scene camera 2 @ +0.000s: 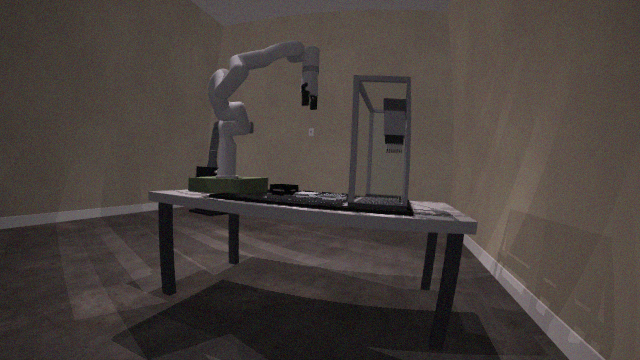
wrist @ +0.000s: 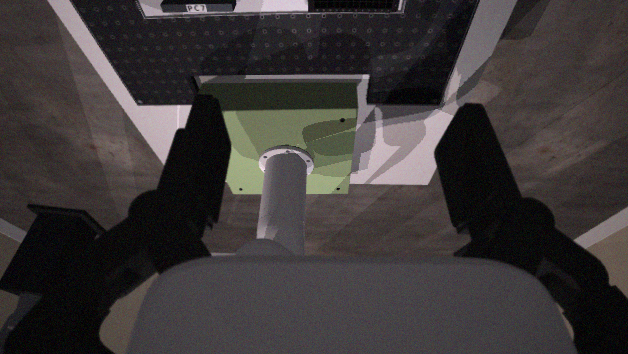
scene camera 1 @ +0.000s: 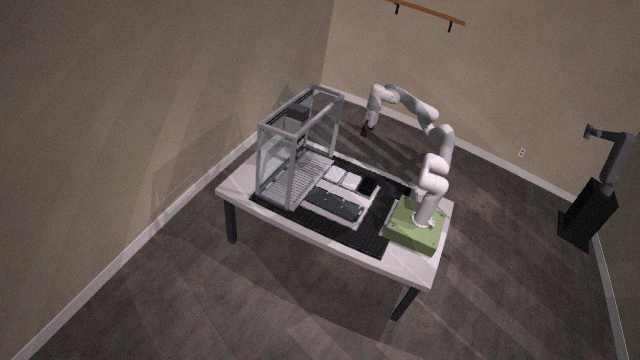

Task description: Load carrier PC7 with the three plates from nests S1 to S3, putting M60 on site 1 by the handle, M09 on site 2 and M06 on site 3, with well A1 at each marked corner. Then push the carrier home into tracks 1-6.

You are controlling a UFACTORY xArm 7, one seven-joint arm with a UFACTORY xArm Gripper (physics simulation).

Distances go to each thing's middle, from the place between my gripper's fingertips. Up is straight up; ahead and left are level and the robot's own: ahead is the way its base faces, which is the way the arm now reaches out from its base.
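Scene:
Relative to the dark plate carrier (scene camera 1: 348, 210), my hand is far above it and a good way to the right of it.

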